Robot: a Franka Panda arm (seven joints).
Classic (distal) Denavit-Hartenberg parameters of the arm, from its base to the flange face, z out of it. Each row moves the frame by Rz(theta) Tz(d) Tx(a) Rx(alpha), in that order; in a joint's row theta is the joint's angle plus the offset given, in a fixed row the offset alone. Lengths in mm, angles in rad.
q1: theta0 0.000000; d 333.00; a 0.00; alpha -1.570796
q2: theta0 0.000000; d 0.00; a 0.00; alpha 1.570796
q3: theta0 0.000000; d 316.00; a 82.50; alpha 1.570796
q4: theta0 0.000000; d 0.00; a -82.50; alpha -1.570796
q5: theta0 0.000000; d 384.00; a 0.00; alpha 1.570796
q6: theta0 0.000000; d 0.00; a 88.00; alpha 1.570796
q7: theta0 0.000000; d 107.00; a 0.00; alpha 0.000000
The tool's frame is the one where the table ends.
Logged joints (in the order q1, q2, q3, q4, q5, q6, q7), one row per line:
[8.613, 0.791, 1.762, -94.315, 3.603, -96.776, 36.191]
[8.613, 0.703, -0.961, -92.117, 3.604, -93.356, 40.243]
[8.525, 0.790, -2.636, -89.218, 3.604, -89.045, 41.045]
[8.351, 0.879, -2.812, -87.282, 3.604, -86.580, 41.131]
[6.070, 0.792, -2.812, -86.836, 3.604, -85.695, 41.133]
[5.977, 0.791, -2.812, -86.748, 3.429, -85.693, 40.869]
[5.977, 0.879, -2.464, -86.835, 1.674, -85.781, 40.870]
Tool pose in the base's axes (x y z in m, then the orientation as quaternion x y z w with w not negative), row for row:
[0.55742, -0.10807, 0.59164, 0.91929, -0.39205, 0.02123, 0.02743]
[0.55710, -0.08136, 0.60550, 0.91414, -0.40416, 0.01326, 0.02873]
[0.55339, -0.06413, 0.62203, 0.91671, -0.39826, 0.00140, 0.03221]
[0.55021, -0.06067, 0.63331, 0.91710, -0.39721, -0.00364, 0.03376]
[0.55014, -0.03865, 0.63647, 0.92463, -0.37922, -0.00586, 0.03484]
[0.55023, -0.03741, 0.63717, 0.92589, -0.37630, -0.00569, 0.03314]
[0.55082, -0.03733, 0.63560, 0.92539, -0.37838, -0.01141, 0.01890]
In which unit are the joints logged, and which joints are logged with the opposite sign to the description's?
The joints are logged in degrees. Opposite sign: q1, q3, q5, q6.
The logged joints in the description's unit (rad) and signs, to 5 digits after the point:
[-0.15033, 0.01381, -0.03075, -1.64611, -0.06288, 1.68906, 0.63165]
[-0.15033, 0.01227, 0.01677, -1.60774, -0.06290, 1.62937, 0.70237]
[-0.14879, 0.01379, 0.04601, -1.55715, -0.06290, 1.55413, 0.71637]
[-0.14575, 0.01534, 0.04908, -1.52336, -0.06290, 1.51111, 0.71787]
[-0.10594, 0.01382, 0.04908, -1.51557, -0.06290, 1.49566, 0.71791]
[-0.10432, 0.01381, 0.04908, -1.51404, -0.05985, 1.49562, 0.71330]
[-0.10432, 0.01534, 0.04300, -1.51556, -0.02922, 1.49716, 0.71332]

